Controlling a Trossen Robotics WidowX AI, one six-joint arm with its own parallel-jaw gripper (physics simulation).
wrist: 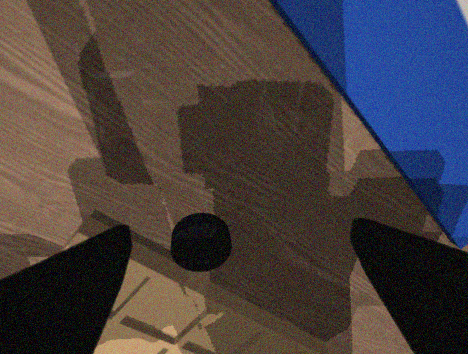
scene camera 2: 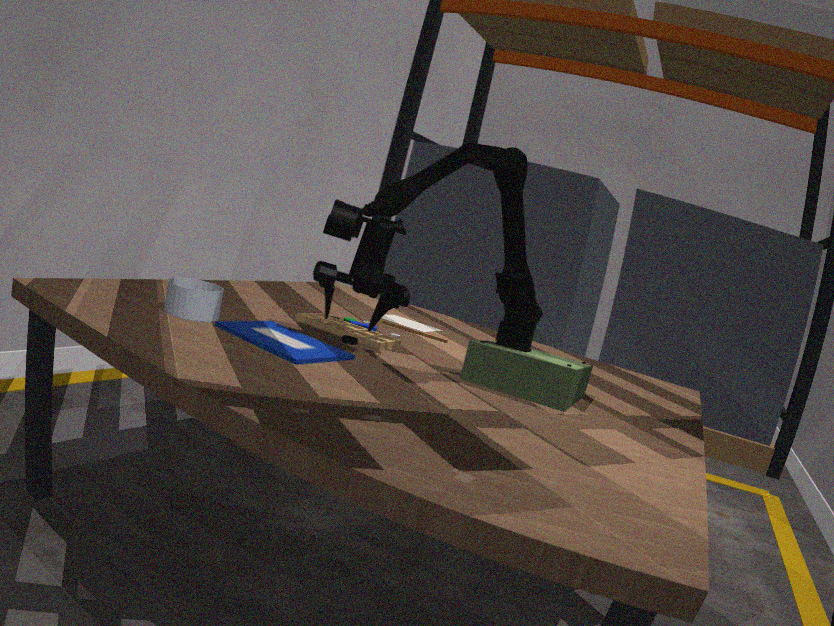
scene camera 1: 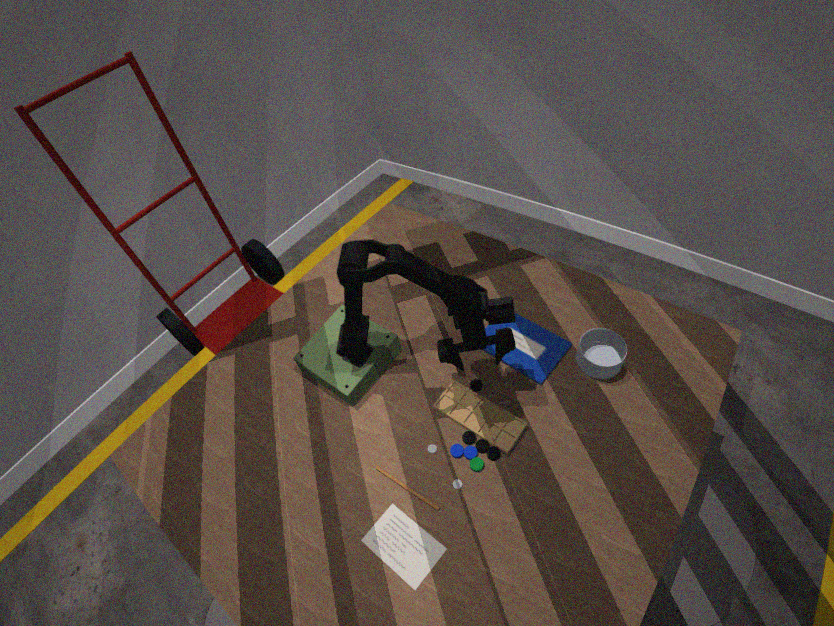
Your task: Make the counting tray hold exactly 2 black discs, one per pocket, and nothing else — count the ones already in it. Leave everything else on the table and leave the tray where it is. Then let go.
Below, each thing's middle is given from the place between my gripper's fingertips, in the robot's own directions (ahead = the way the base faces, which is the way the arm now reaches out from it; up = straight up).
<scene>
I see my gripper 110 mm to the left of the tan counting tray [scene camera 1: 500, 428], 50 mm short of it and 30 mm above it. Also, from my hand: grey bowl [scene camera 2: 190, 299] (260 mm ahead, 180 mm to the left, 10 mm below).
</scene>
